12 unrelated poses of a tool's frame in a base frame.
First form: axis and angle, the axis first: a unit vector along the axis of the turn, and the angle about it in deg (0 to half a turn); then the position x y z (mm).
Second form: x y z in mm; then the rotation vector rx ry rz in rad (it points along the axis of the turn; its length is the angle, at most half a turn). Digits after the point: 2 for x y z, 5 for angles.
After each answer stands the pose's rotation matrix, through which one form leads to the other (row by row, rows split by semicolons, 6 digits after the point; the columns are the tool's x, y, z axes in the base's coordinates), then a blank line. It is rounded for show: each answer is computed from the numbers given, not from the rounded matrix.
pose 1, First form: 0.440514, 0.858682, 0.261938, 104.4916, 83.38, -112.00, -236.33
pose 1, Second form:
83.38, -112.00, -236.33, 0.80338, 1.56600, 0.47770
-0.007626 0.219313 0.975625; 0.726522 0.671607 -0.145293; -0.687101 0.707705 -0.164457

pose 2, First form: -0.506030, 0.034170, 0.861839, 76.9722, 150.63, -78.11, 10.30
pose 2, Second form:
150.63, -78.11, 10.30, -0.67981, 0.04590, 1.15781
0.423767 -0.853049 -0.304515; 0.826263 0.226328 0.515816; -0.371096 -0.470195 0.800753

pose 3, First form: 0.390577, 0.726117, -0.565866, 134.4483, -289.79, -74.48, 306.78
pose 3, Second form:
-289.79, -74.48, 306.78, 0.91651, 1.70388, -1.32784
-0.440889 0.886165 0.142580; 0.078241 0.196192 -0.977439; -0.894145 -0.419787 -0.155833

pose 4, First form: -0.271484, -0.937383, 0.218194, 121.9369, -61.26, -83.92, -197.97
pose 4, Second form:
-61.26, -83.92, -197.97, -0.57777, -1.99494, 0.46436
-0.416293 0.203937 -0.886064; 0.574270 0.814515 -0.082336; 0.704921 -0.543116 -0.456192

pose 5, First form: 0.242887, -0.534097, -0.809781, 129.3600, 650.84, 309.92, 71.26
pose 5, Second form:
650.84, 309.92, 71.26, 0.54838, -1.20586, -1.82829
-0.537783 0.414108 -0.734373; -0.838100 -0.168022 0.518996; 0.091530 0.894586 0.437423

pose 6, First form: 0.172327, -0.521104, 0.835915, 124.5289, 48.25, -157.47, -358.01
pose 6, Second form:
48.25, -157.47, -358.01, 0.37454, -1.13259, 1.81681
-0.520293 -0.829362 -0.203605; 0.547960 -0.141352 -0.824476; 0.655008 -0.540536 0.528001

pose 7, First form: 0.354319, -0.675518, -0.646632, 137.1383, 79.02, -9.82, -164.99
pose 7, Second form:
79.02, -9.82, -164.99, 0.84807, -1.61686, -1.54772
-0.515434 0.025068 -0.856563; -0.854651 0.057812 0.515975; 0.062454 0.998013 -0.008374

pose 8, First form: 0.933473, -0.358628, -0.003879, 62.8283, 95.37, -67.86, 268.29
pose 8, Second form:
95.37, -67.86, 268.29, 1.02361, -0.39326, -0.00425
0.930111 -0.178443 -0.321018; -0.185345 0.526540 -0.829701; 0.317083 0.831212 0.456667

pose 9, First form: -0.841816, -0.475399, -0.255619, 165.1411, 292.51, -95.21, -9.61
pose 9, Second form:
292.51, -95.21, -9.61, -2.42633, -1.37022, -0.73676
0.427052 0.852566 0.301262; 0.721464 -0.522109 0.454853; 0.545084 0.023104 -0.838063

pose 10, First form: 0.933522, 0.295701, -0.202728, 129.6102, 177.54, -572.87, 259.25
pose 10, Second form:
177.54, -572.87, 259.25, 2.11174, 0.66891, -0.45860
0.789512 0.608219 -0.082102; 0.295856 -0.494374 -0.817351; -0.537718 0.621018 -0.570260

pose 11, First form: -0.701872, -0.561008, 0.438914, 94.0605, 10.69, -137.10, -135.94
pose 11, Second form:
10.69, -137.10, -135.94, -1.15224, -0.92099, 0.72055
0.456697 -0.016175 -0.889475; 0.859450 0.266206 0.436440; 0.229725 -0.963780 0.135477

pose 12, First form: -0.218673, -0.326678, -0.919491, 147.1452, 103.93, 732.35, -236.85
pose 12, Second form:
103.93, 732.35, -236.85, -0.56159, -0.83896, -2.36141
-0.752061 0.630280 0.192748; -0.367390 -0.643681 0.671342; 0.547201 0.434076 0.715646

